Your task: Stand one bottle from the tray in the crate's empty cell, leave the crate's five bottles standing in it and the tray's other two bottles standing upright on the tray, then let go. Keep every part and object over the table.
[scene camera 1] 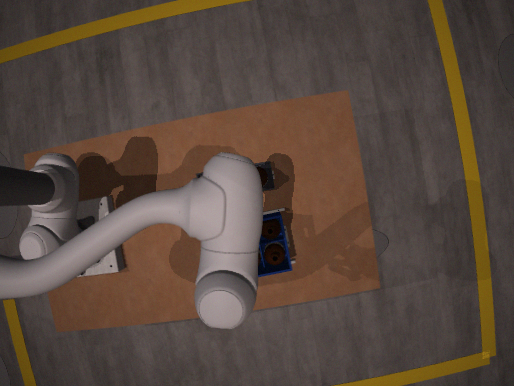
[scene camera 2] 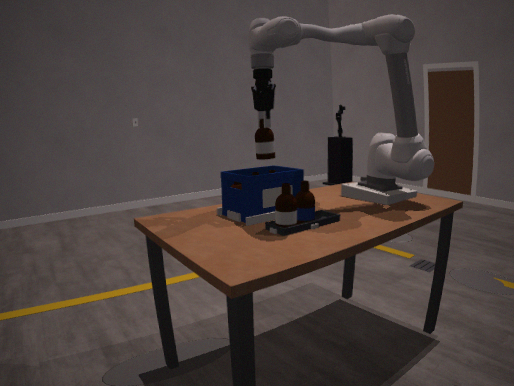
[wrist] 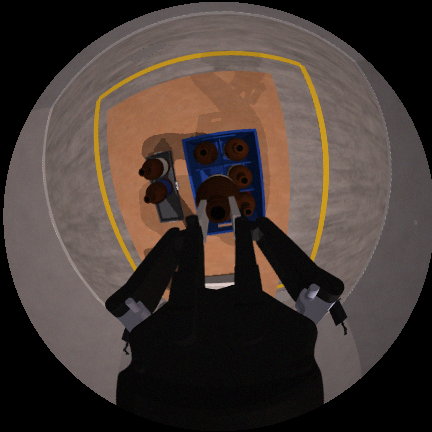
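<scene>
My gripper: visible in scene camera 2 and the wrist view. Same spot on my gripper (scene camera 2: 263, 101) and (wrist: 194, 242).
</scene>
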